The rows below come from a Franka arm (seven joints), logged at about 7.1 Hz.
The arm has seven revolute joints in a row. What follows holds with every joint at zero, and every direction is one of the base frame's.
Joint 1 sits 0.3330 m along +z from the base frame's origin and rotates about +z.
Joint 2 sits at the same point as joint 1 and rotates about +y.
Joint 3 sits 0.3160 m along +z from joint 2 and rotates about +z.
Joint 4 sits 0.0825 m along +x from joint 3 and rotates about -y.
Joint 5 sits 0.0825 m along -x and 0.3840 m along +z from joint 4 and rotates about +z.
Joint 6 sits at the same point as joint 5 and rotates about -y.
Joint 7 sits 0.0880 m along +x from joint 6 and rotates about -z.
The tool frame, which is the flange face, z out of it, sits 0.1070 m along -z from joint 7; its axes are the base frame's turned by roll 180.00, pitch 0.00 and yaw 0.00 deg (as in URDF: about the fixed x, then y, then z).
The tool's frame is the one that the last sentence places.
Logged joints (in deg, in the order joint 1, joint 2, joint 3, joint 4, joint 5, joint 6, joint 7), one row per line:
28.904, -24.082, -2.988, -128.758, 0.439, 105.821, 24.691
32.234, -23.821, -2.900, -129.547, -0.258, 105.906, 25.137
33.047, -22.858, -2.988, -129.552, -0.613, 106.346, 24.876
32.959, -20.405, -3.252, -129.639, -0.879, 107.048, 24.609
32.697, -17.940, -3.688, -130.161, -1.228, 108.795, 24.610
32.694, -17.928, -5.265, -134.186, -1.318, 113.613, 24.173
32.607, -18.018, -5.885, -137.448, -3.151, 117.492, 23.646
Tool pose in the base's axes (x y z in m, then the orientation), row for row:
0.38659, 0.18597, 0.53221, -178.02, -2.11, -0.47
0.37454, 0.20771, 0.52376, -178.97, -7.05, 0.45
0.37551, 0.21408, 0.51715, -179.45, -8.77, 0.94
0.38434, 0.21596, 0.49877, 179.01, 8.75, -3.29
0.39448, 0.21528, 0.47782, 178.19, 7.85, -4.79
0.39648, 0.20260, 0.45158, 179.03, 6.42, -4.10
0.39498, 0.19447, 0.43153, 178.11, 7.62, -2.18
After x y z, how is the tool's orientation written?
As a rotation vector, in degrees.
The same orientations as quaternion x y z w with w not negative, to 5 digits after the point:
-0.99978, -0.01185, -0.00264, 0.01716
-0.99919, -0.03936, 0.00251, 0.00777
-0.99879, -0.04881, 0.00523, 0.00291
0.99862, 0.04881, -0.01835, 0.00651
0.99858, 0.04399, -0.02684, 0.01373
0.99907, 0.03583, -0.02288, 0.00705
0.99890, 0.04274, -0.01223, 0.01495

